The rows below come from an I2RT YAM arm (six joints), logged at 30 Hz.
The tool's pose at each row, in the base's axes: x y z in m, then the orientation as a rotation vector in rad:
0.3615, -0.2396, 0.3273, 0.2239, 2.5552, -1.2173
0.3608, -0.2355, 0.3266, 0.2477, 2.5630, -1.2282
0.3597, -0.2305, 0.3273, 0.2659, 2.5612, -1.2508
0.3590, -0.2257, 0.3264, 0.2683, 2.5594, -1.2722
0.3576, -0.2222, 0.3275, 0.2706, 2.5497, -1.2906
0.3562, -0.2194, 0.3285, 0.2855, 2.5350, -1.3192
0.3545, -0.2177, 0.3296, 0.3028, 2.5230, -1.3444
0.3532, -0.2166, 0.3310, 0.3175, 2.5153, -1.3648
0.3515, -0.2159, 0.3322, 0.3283, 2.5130, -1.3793
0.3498, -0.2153, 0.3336, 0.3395, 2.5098, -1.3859
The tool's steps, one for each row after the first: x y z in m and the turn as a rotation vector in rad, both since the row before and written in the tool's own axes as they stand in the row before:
0.0009, 0.0029, -0.0029, 0.0079, 0.0182, 0.0079
0.0010, 0.0023, -0.0045, 0.0170, 0.0118, 0.0052
0.0012, 0.0034, -0.0034, 0.0145, 0.0057, -0.0036
0.0011, 0.0009, -0.0037, 0.0144, -0.0015, 0.0004
0.0011, 0.0005, -0.0030, 0.0234, 0.0025, 0.0067
0.0013, -0.0004, -0.0023, 0.0208, 0.0049, 0.0077
0.0008, -0.0009, -0.0018, 0.0164, 0.0061, 0.0056
0.0013, -0.0011, -0.0014, 0.0110, 0.0070, 0.0027
0.0012, -0.0013, -0.0014, 0.0061, 0.0042, 0.0056

